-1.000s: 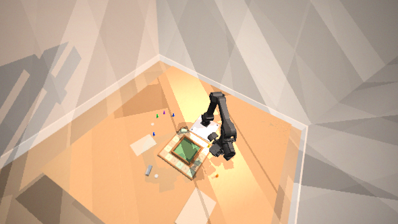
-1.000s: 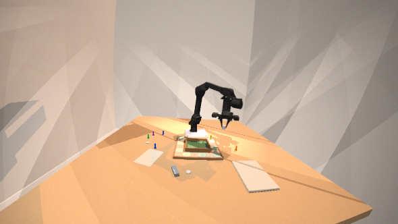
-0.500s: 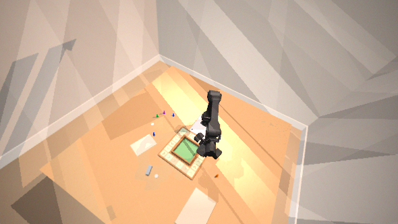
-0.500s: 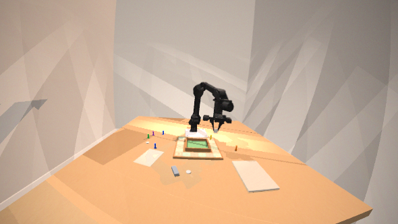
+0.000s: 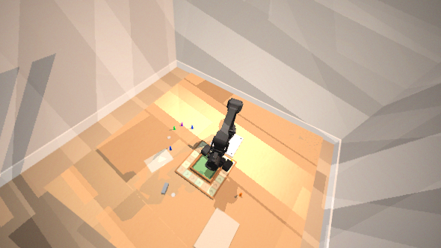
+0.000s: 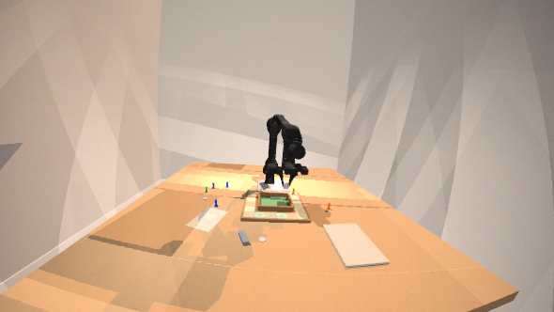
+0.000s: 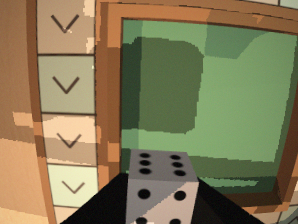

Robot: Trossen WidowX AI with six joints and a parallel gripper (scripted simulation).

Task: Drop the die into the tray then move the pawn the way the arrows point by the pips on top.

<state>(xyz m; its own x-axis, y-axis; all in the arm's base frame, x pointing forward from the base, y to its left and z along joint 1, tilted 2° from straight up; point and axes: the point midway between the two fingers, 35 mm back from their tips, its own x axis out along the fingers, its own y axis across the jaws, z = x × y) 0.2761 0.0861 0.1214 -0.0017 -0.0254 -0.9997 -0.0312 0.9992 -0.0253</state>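
Now: the yellow pawn 12 cm behind my gripper tip, 7 cm below it and 6 cm to the left of it. From my gripper tip the other things lie so: white die (right at my gripper tip); green dice tray (9 cm below, 5 cm to the right, 1 cm ahead); orange pawn (22 cm to the left, 8 cm below, 2 cm ahead).
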